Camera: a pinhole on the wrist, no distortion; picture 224 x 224 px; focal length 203.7 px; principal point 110.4 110.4 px. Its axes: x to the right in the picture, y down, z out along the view. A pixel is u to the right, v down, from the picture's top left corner.
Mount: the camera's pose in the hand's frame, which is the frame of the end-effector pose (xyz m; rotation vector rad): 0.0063 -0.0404 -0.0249 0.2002 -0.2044 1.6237
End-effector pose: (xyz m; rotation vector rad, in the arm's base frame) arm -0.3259 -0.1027 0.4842 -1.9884 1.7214 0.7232
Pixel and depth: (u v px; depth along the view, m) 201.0 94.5 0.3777
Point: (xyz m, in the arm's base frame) -0.3956 0.1071 0.1686
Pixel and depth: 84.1 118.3 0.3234
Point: -0.1971 0.0939 0.2644
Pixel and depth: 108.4 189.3 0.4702
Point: -0.2206 0.3198 0.2538
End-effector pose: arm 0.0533 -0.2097 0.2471 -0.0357 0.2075 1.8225
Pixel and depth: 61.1 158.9 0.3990
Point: 0.3338 -0.1739 0.5585
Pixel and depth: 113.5 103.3 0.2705
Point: 0.1693 -0.1299 0.4660
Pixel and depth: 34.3 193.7 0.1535
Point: 0.2091 -0.2081 0.3437
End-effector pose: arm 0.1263 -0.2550 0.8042 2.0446 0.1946 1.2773
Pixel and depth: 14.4 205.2 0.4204
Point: 0.3947 -0.2382 0.3691
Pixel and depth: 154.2 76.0 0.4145
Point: 0.5086 -0.3741 0.7179
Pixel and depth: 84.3 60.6 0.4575
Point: 0.5730 -0.2410 0.6583
